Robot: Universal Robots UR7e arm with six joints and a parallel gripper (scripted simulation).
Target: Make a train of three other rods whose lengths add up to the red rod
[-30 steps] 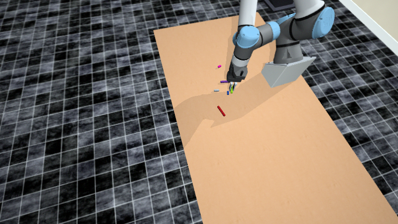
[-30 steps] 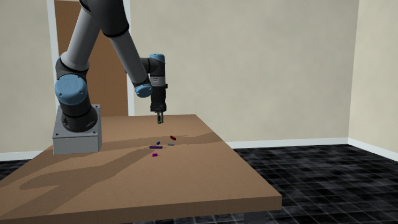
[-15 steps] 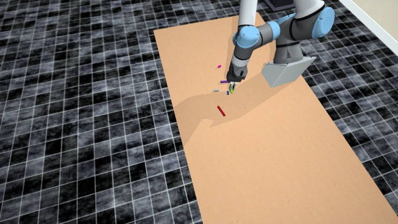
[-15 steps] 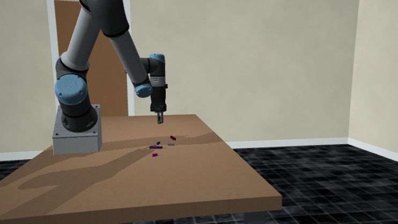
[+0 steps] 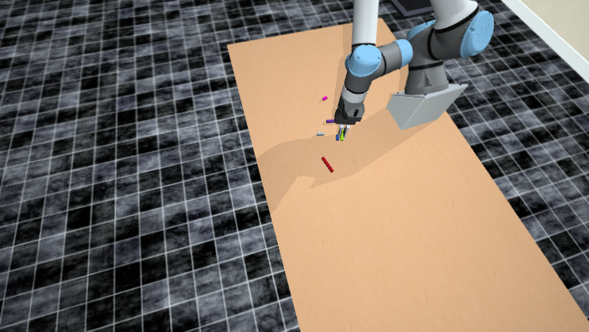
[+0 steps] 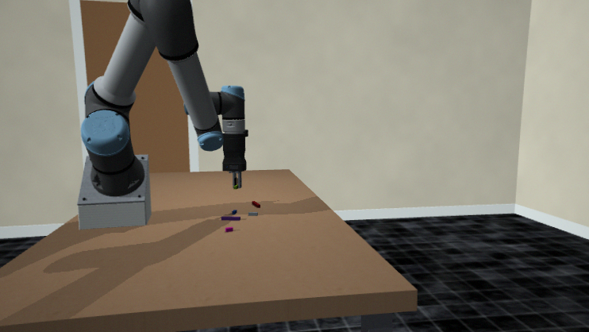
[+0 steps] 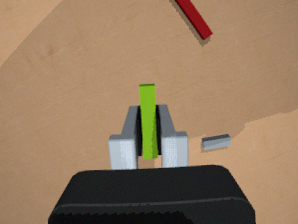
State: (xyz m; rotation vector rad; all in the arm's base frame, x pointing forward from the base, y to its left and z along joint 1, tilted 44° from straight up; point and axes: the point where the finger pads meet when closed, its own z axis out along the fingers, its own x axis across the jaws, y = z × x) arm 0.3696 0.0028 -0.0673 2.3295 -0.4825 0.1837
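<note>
My hand is 4 cm short of the grey rod, 7 cm to the left of it and 9 cm above it. Round my hand: red rod: 7 cm ahead, 6 cm to the left, 9 cm below; then purple rod: 3 cm behind, 12 cm to the right, 9 cm below; then lime rod: 1 cm below.
</note>
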